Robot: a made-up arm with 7 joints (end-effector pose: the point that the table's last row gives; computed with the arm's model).
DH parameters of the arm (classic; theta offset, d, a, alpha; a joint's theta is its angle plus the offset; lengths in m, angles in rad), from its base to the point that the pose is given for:
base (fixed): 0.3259 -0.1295 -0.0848 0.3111
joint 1: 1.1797 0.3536 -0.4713 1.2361
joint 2: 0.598 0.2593 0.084 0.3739
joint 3: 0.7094 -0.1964 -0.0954 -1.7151
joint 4: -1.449 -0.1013 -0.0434 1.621
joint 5: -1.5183 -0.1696 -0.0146 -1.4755
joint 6: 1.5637 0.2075 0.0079 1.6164
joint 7: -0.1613 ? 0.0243 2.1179
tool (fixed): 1.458 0.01 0 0
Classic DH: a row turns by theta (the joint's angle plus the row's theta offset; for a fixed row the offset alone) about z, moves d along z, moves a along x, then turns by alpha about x.
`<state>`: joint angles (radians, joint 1 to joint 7).
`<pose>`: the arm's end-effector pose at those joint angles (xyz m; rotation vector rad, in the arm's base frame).
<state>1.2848 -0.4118 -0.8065 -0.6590 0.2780 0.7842 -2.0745</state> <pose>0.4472 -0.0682 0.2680 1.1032 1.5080 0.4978</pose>
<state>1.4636 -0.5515 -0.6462 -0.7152 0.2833 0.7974 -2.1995</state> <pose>0.4376 0.0206 0.2831 1.0405 1.4829 0.6740</pose>
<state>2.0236 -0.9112 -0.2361 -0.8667 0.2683 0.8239 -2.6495</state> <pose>0.3108 0.2718 0.3319 0.8022 1.3264 1.3059</pose>
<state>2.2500 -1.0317 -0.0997 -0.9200 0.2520 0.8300 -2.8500</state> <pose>0.2209 0.3507 0.3498 0.6971 1.2326 1.5865</pose>
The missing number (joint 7, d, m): 0.0209
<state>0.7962 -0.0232 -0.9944 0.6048 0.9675 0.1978 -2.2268</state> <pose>0.2379 -0.4969 0.2716 1.0926 0.6158 1.3244</pose>
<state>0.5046 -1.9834 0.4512 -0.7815 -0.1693 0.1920 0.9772</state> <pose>0.4696 -0.4532 0.0103 -0.6580 0.1494 1.2773</pose>
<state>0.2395 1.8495 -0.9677 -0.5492 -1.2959 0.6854 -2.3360</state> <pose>0.0478 -0.5411 0.3074 -0.2035 -1.9624 -1.8530</pose>
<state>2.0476 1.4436 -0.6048 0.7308 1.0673 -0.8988 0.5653</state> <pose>0.5806 0.1444 0.2724 1.0589 -1.9765 1.7181</pose>
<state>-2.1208 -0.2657 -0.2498 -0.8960 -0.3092 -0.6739 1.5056</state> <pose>-0.5193 -0.1422 0.1949 1.1224 0.6441 -0.5277</pose>
